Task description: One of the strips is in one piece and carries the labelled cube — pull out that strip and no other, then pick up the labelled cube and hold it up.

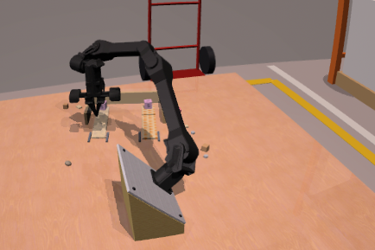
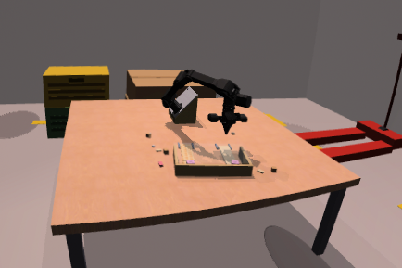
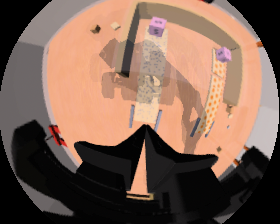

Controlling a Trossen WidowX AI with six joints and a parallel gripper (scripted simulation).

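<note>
Now: the grey pebble 18 cm behind my gripper tip, 11 cm to the left of it and 7 cm below it.
</note>
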